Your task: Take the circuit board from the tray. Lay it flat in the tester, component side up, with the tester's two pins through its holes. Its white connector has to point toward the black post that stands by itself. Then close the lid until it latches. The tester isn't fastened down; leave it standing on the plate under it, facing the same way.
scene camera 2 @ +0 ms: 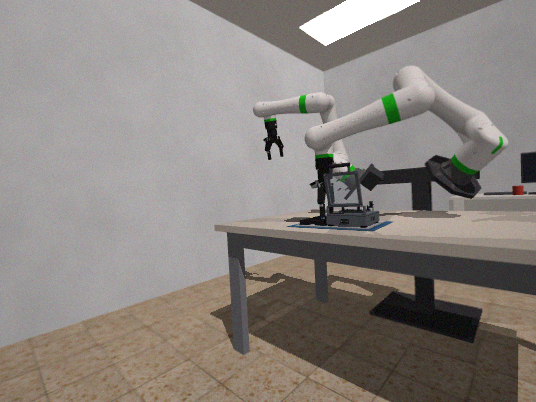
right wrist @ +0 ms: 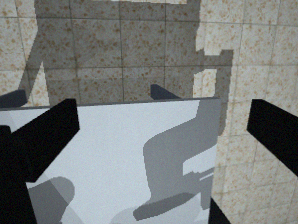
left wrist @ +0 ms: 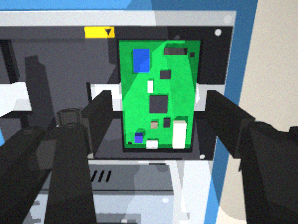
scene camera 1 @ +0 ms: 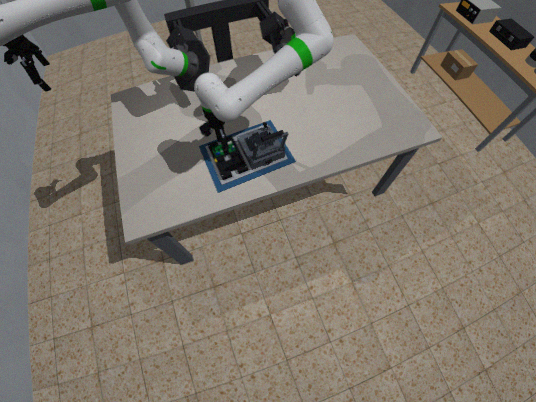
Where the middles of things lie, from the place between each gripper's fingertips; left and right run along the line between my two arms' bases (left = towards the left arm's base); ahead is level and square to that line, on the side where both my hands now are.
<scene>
Right now my left hand is 40 mm above the green circuit board (left wrist: 158, 78). The rest, counted from my left hand: black tray (left wrist: 56, 63): 50 mm ahead, 40 mm below, 10 mm to the left.
I see my right gripper (scene camera 1: 47, 77) 710 mm to the right of the green circuit board, 420 mm above it and 270 mm short of it. Also, from my right hand: black tray: 720 mm to the left, 420 mm below, 320 mm ahead.
</scene>
